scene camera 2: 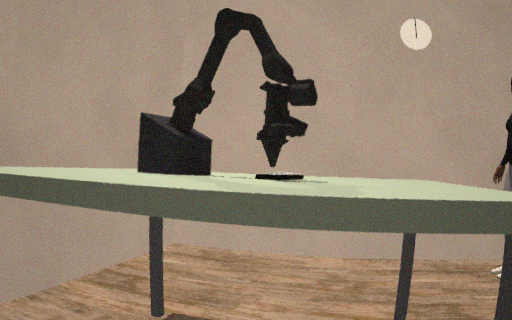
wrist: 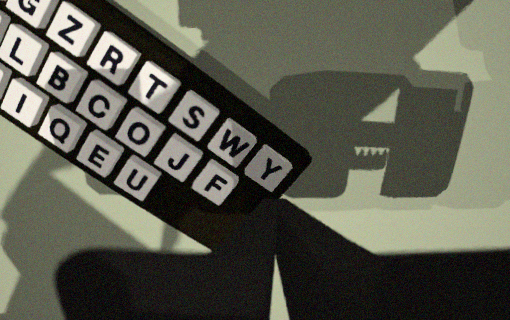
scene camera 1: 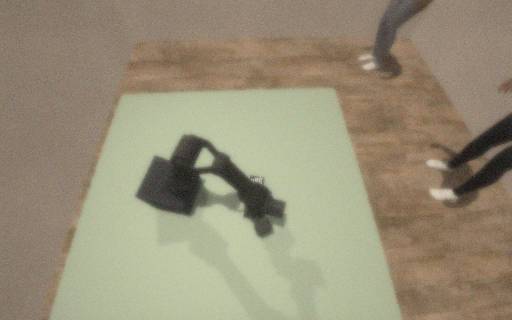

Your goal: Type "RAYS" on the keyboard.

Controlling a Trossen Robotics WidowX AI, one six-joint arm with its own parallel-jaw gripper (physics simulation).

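Frame: origin at the arm's base, x ahead, y left, z up, level; centimetres.
Seen in the pictures: gripper, fingertip midpoint: (scene camera 2: 272,167) (wrist: 273,210); arm's base, link origin: (scene camera 2: 178,127) (scene camera 1: 171,185).
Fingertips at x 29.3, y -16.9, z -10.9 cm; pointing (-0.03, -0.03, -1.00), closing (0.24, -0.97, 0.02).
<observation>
Pixels of each thing's top centre, then the offset from my fingertips to it. Level surfaces: height alone.
- black keyboard, top centre: (wrist: 68,85) (scene camera 2: 281,172) (scene camera 1: 254,195) dx +2.4, dy +8.8, dz -1.5 cm
- S key, top centre: (wrist: 193,117) dx +2.3, dy +3.8, dz -1.5 cm
- Y key, top centre: (wrist: 268,170) dx +0.9, dy +0.3, dz -1.5 cm
- pale green table, surface height: dz -3.3 cm
The black keyboard (scene camera 1: 256,180) (scene camera 2: 279,177) (wrist: 175,212) lies flat, slanting across the upper left of the wrist view. Its white R key (wrist: 113,58), S key (wrist: 193,116) and Y key (wrist: 269,168) show in the top row, with Y at the right end beside W. The A key does not show in the wrist view. My gripper (scene camera 2: 272,165) (wrist: 273,210) is shut and empty, pointing down. Its tips hang a little above the keyboard in scene camera 2 and show just below the Y key in the wrist view. The arm hides the tips in scene camera 1.
The arm's dark base (scene camera 1: 167,187) (scene camera 2: 175,147) stands on the pale green table (scene camera 1: 300,125) (scene camera 2: 375,187). The arm covers part of the keyboard in scene camera 1. People stand beyond the table on the wooden floor. A round clock (scene camera 2: 416,34) hangs on the wall.
</observation>
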